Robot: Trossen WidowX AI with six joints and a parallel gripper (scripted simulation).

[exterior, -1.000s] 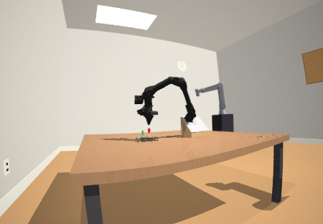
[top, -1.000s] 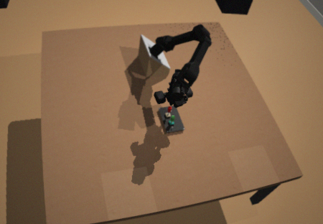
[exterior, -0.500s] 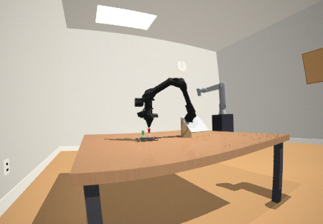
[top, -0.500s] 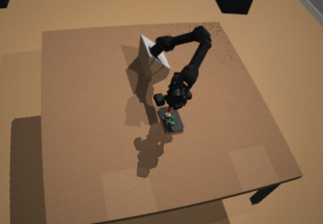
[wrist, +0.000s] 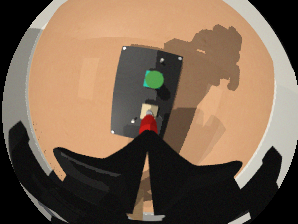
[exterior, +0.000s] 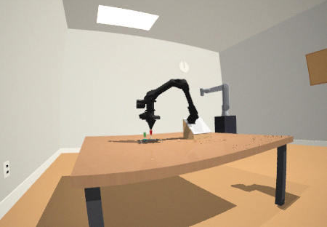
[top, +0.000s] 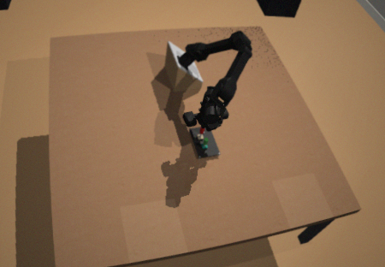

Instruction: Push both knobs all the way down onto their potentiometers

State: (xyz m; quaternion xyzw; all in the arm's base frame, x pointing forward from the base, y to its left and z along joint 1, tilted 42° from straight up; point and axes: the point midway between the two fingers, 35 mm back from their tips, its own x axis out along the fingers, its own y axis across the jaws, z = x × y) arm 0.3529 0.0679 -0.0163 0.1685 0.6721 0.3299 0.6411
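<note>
Now: gripper tip 2 cm above the red knob. The rest, counted from my gripper tip: green knob: 5 cm ahead, 1 cm to the left, 4 cm below.
</note>
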